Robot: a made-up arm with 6 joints. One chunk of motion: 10 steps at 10 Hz.
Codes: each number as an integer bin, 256 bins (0 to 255) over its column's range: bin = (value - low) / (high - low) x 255, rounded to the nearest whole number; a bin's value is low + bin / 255 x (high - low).
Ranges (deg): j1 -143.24..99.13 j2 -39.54..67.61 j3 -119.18..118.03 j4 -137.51..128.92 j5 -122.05..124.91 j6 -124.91..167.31
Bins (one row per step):
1: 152 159 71 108 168 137
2: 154 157 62 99 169 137
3: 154 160 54 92 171 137
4: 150 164 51 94 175 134
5: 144 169 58 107 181 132
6: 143 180 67 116 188 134
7: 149 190 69 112 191 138
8: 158 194 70 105 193 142
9: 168 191 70 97 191 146
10: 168 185 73 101 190 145
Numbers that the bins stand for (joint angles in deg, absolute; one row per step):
1: 1.23 27.27 -53.13 -24.67 40.65 32.09
2: 3.13 26.43 -61.51 -34.07 41.62 32.09
3: 3.13 27.69 -68.95 -41.39 43.56 32.09
4: -0.67 29.37 -71.74 -39.30 47.43 28.65
5: -6.37 31.47 -65.23 -25.71 53.24 26.36
6: -7.32 36.10 -56.85 -16.31 60.02 28.65
7: -1.62 40.30 -54.99 -20.49 62.93 33.23
8: 6.93 41.98 -54.06 -27.80 64.86 37.82
9: 16.44 40.72 -54.06 -36.16 62.93 42.40
10: 16.44 38.20 -51.27 -31.98 61.96 41.25

